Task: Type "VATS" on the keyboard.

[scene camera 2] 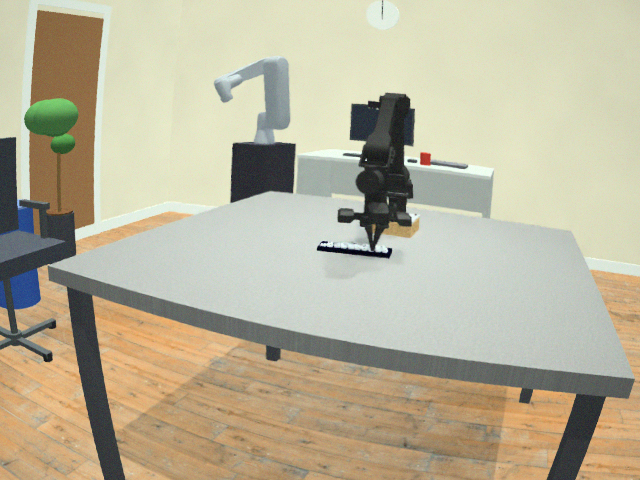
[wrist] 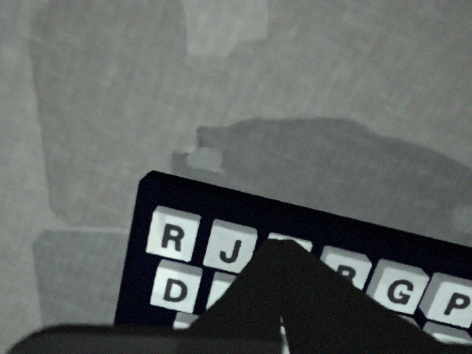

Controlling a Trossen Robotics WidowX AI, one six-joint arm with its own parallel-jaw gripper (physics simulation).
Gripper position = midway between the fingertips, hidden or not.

Observation:
I see my gripper (scene camera 2: 372, 250) and a dark keyboard (wrist: 211, 202).
My gripper shows as well in the wrist view (wrist: 277, 252).

